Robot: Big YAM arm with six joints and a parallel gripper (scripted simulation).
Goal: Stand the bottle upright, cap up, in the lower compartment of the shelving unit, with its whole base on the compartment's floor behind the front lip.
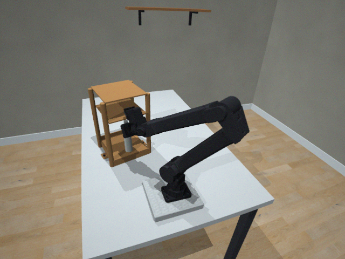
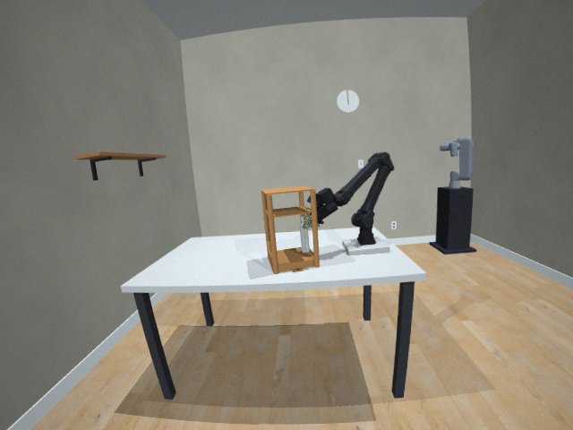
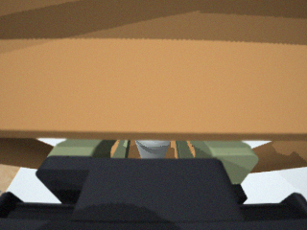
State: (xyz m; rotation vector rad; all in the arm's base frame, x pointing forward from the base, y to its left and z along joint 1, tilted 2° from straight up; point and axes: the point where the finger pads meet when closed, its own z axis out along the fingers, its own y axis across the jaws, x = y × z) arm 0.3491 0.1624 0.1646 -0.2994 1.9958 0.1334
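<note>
Right now the bottle is 2 cm below my hand. From my hand the other things lie so: shelving unit (7 cm ahead, 2 cm to the left).
</note>
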